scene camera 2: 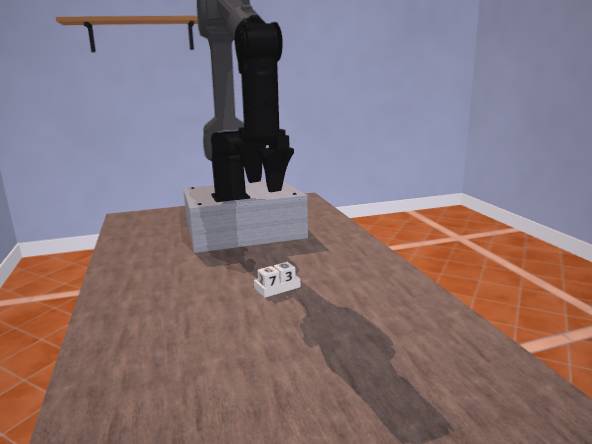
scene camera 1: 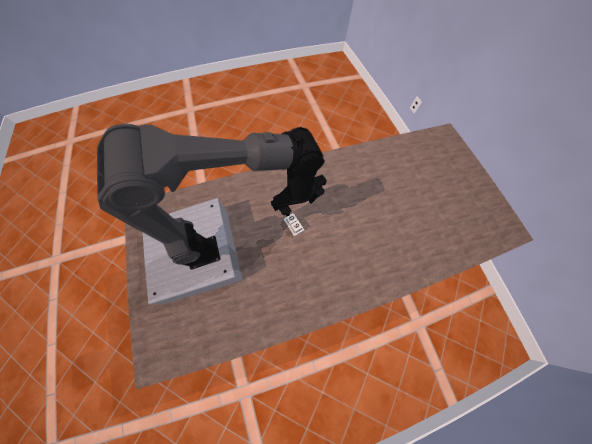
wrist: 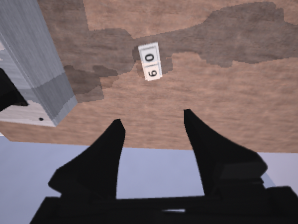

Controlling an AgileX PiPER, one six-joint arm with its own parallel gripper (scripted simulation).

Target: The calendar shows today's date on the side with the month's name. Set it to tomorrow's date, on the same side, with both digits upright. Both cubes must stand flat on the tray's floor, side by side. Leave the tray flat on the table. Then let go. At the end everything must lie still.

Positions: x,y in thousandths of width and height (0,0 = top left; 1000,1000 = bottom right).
Labels:
My gripper shows in scene camera 2 (447,420), in scene camera 1 (504,465) and in the wrist view (512,542).

